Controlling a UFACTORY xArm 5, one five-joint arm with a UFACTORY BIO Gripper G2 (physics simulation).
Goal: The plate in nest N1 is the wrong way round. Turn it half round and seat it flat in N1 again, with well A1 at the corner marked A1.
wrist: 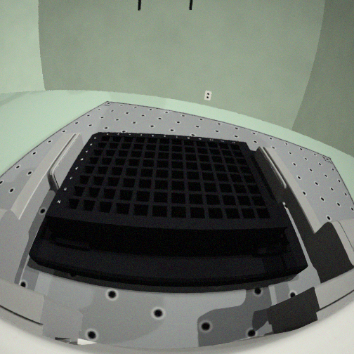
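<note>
The black well plate (167, 223) is in the middle of the wrist view, its grid of square wells facing up. Small letters run down its left edge, with H nearest the camera, and small numbers run along its far edge, so A1 is at the far left. My gripper (169, 165) is shut on the plate, one pale finger at each short side. The black nest (170, 268) shows below the plate's near side, its rim reaching out past it. The plate looks about level, just above or on the nest; the dark gap hides whether they touch. The nest's A1 mark cannot be made out.
A grey deck (158, 113) with rows of holes lies around and under the nest. Behind it are a pale green floor and wall with a white outlet (208, 95). Two thin dark bars hang at the top edge. Shadows fall on the deck at the lower right.
</note>
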